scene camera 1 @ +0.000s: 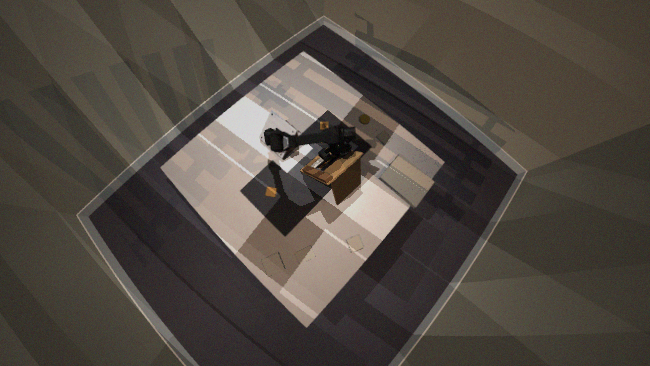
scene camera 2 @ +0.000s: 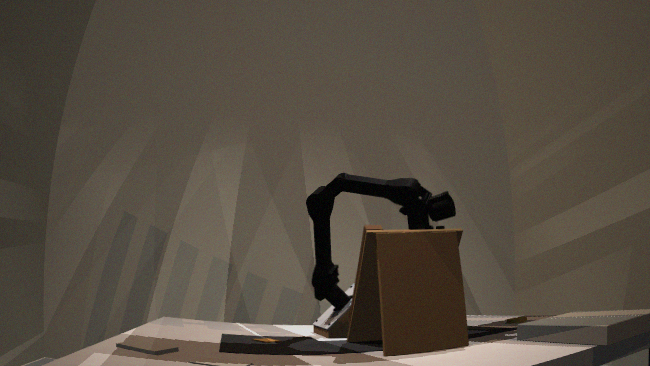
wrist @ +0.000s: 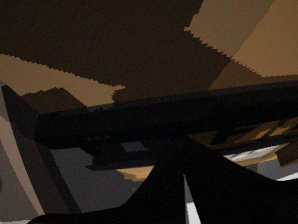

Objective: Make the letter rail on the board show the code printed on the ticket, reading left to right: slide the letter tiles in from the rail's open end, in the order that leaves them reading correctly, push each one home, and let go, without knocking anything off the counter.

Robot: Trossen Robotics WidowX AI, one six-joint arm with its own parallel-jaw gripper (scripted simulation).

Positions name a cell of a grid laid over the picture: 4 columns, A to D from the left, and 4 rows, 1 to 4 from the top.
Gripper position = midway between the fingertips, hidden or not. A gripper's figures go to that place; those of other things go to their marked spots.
Scene:
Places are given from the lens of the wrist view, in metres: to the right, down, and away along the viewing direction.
my gripper (wrist: C3): 0.02, 0.02, 0.10
brown board (wrist: B2): -0.01, -0.01, 0.06

